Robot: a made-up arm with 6 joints. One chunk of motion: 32 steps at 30 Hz.
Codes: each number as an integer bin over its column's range. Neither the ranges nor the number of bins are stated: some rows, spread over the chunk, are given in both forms.
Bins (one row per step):
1: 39 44 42 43 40 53
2: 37 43 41 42 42 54
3: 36 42 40 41 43 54
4: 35 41 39 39 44 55
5: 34 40 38 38 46 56
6: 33 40 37 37 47 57
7: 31 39 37 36 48 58
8: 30 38 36 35 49 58
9: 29 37 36 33 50 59
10: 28 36 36 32 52 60
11: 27 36 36 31 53 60
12: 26 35 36 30 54 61
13: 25 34 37 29 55 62
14: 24 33 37 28 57 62
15: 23 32 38 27 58 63
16: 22 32 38 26 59 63
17: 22 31 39 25 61 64
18: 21 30 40 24 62 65
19: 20 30 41 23 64 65
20: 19 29 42 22 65 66
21: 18 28 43 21 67 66
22: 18 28 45 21 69 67
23: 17 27 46 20 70 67
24: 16 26 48 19 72 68
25: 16 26 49 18 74 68
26: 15 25 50 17 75 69
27: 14 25 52 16 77 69
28: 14 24 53 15 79 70
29: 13 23 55 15 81 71
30: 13 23 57 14 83 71
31: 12 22 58 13 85 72
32: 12 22 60 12 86 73
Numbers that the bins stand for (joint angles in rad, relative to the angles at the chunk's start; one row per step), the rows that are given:
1: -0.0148 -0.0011 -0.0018 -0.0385 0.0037 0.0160
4: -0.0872 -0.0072 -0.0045 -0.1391 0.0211 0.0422
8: -0.1776 -0.0132 -0.0073 -0.2397 0.0428 0.0816
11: -0.2318 -0.0173 -0.0073 -0.3403 0.0602 0.1079
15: -0.3041 -0.0254 -0.0055 -0.4409 0.0819 0.1473
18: -0.3403 -0.0294 -0.0036 -0.5164 0.0993 0.1735
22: -0.3945 -0.0334 0.0009 -0.5918 0.1297 0.1998
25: -0.4307 -0.0375 0.0045 -0.6673 0.1514 0.2129
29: -0.4849 -0.0435 0.0100 -0.7427 0.1818 0.2523
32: -0.5030 -0.0456 0.0145 -0.8182 0.2035 0.2786
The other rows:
2: -0.0510 -0.0031 -0.0027 -0.0636 0.0124 0.0291
3: -0.0691 -0.0052 -0.0036 -0.0888 0.0168 0.0291
5: -0.1053 -0.0092 -0.0055 -0.1642 0.0298 0.0554
6: -0.1233 -0.0092 -0.0064 -0.1894 0.0341 0.0685
7: -0.1595 -0.0112 -0.0064 -0.2145 0.0385 0.0816
9: -0.1957 -0.0153 -0.0073 -0.2900 0.0472 0.0947
10: -0.2137 -0.0173 -0.0073 -0.3152 0.0559 0.1079
12: -0.2499 -0.0193 -0.0073 -0.3655 0.0645 0.1210
13: -0.2680 -0.0213 -0.0064 -0.3906 0.0689 0.1341
14: -0.2861 -0.0233 -0.0064 -0.4158 0.0776 0.1341
16: -0.3222 -0.0254 -0.0055 -0.4661 0.0863 0.1473
17: -0.3222 -0.0274 -0.0045 -0.4912 0.0949 0.1604
19: -0.3584 -0.0294 -0.0027 -0.5415 0.1080 0.1735
20: -0.3765 -0.0314 -0.0018 -0.5667 0.1123 0.1867
21: -0.3945 -0.0334 -0.0009 -0.5918 0.1210 0.1867
23: -0.4126 -0.0355 0.0018 -0.6170 0.1340 0.1998
24: -0.4307 -0.0375 0.0036 -0.6421 0.1427 0.2129
26: -0.4488 -0.0395 0.0055 -0.6924 0.1558 0.2261
27: -0.4669 -0.0395 0.0073 -0.7176 0.1644 0.2261
28: -0.4669 -0.0415 0.0082 -0.7427 0.1731 0.2392
30: -0.4849 -0.0435 0.0118 -0.7679 0.1905 0.2523
31: -0.5030 -0.0456 0.0127 -0.7930 0.1992 0.2655

